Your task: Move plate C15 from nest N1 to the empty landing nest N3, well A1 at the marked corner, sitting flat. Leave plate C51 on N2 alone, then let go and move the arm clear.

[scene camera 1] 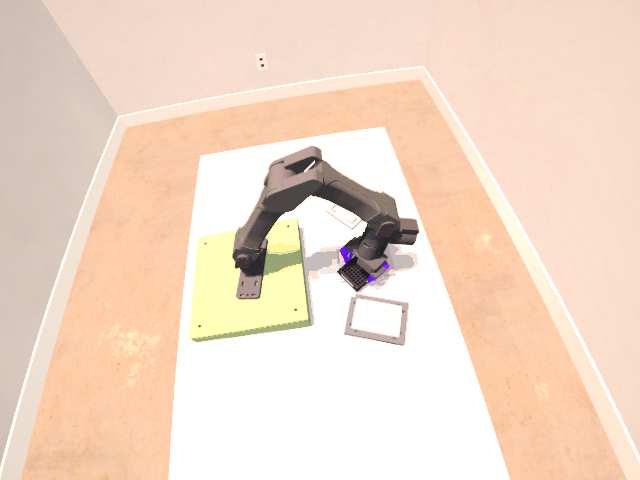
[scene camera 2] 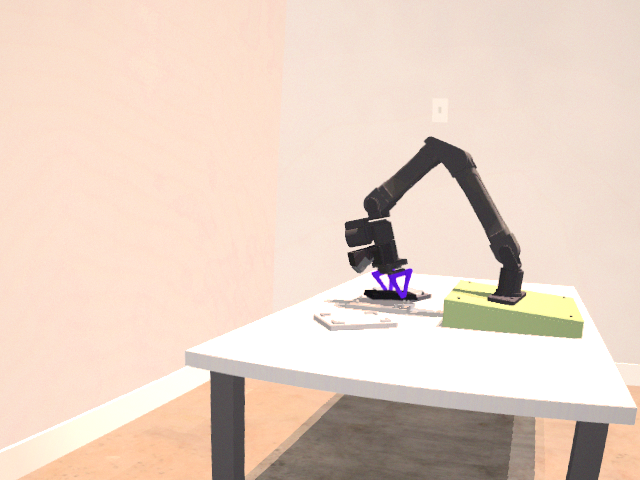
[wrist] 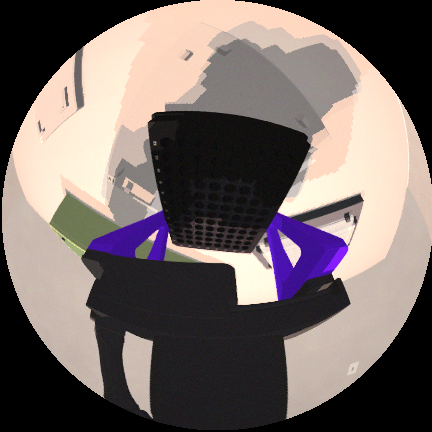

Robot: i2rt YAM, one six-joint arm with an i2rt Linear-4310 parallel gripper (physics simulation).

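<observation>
My gripper [scene camera 1: 359, 267] [scene camera 2: 397, 293] [wrist: 217, 214] is shut on the black well plate C15 [scene camera 1: 354, 274] [scene camera 2: 379, 295] [wrist: 225, 175], with purple fingers at its opposite sides. The plate hangs roughly level, a little above the pale middle nest N3 [scene camera 2: 372, 305] [wrist: 170, 75], its edges turned at an angle to the nest's. The plate hides much of N3 in the wrist view; the marked corner cannot be made out. The white nest N1 [scene camera 1: 341, 215] [scene camera 2: 356, 324] [wrist: 55, 102] shows no plate. White plate C51 [scene camera 1: 376, 317] lies in the grey-framed nest N2 [scene camera 1: 350, 317].
The yellow-green base block [scene camera 1: 217, 289] [scene camera 2: 506, 322] [wrist: 85, 215] stands beside the nests under the arm's base. N2 is on the opposite side of N3 from N1. All stand on the white table [scene camera 1: 310, 403] [scene camera 2: 413, 361].
</observation>
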